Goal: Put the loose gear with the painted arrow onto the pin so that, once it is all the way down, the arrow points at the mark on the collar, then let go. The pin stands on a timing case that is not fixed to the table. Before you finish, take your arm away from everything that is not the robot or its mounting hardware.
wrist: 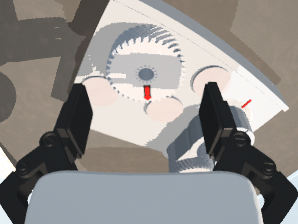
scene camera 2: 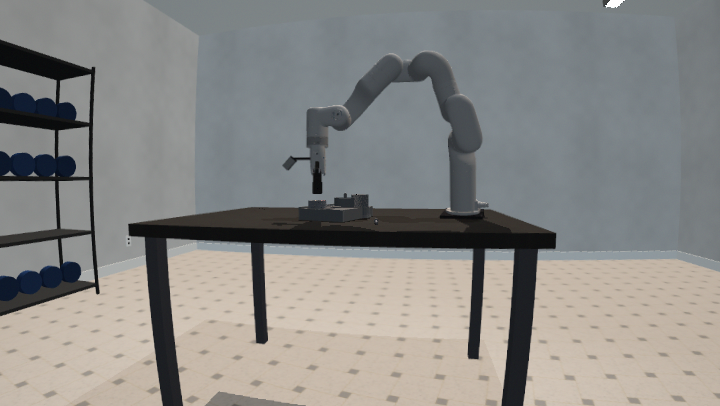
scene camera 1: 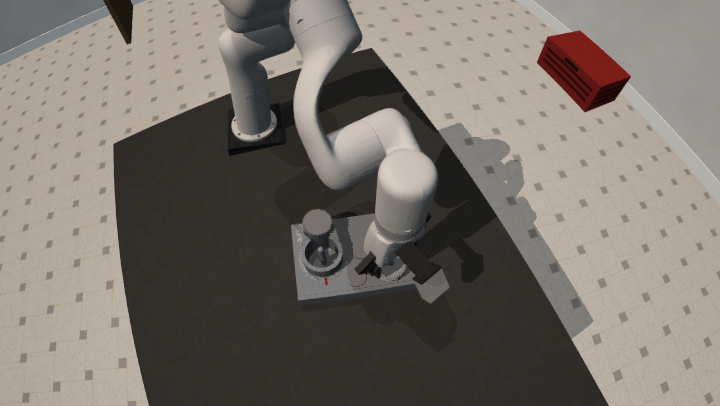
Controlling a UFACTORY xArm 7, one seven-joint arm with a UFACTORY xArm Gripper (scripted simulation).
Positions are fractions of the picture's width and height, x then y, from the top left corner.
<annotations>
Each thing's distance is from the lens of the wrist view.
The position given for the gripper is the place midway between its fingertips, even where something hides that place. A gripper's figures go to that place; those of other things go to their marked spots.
gripper (wrist: 0.49, 0.44): 13 cm
loose gear (wrist: 0.46, 0.22): 14 cm
</annotations>
